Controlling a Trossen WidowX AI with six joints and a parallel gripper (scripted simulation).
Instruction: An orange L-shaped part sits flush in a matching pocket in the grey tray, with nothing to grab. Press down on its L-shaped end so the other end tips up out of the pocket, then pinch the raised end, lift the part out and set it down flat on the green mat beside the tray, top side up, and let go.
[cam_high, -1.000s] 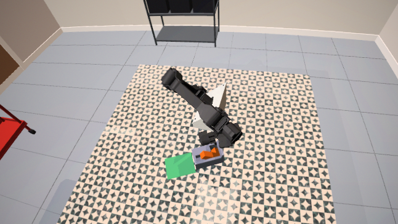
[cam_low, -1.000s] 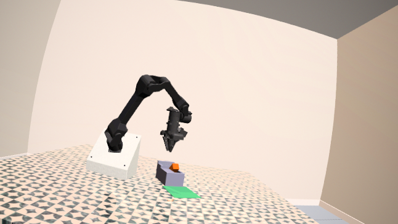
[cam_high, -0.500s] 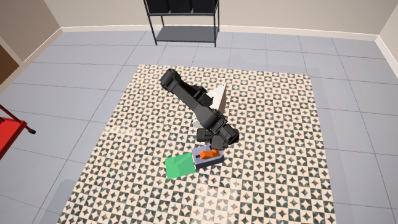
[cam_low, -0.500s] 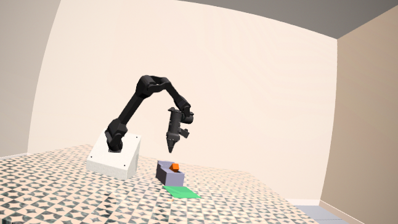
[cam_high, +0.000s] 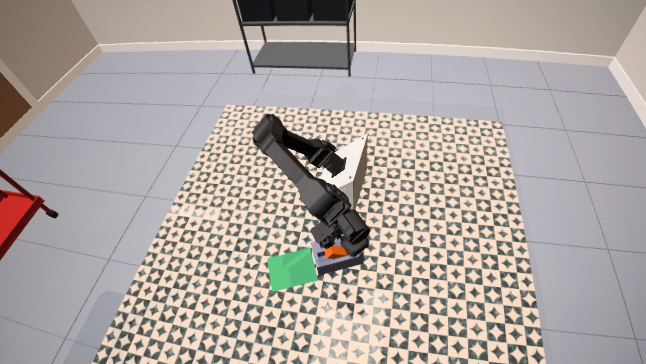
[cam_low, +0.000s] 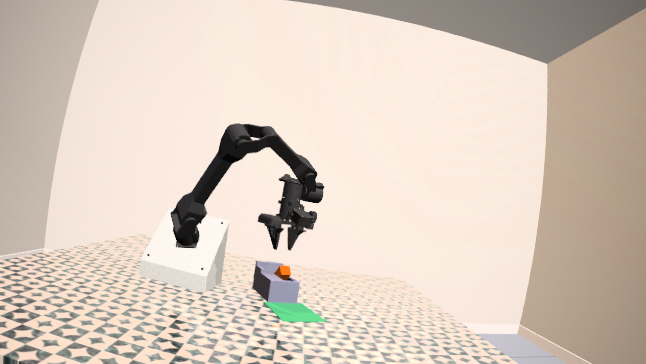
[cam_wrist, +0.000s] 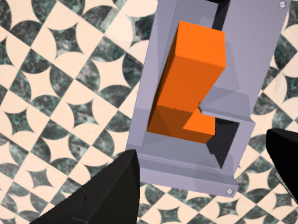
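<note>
Now: gripper tip 2 cm past the orange L-shaped part and 10 cm above it. Round my gripper tip: green mat (5 cm ahead, 16 cm to the right, 15 cm below).
</note>
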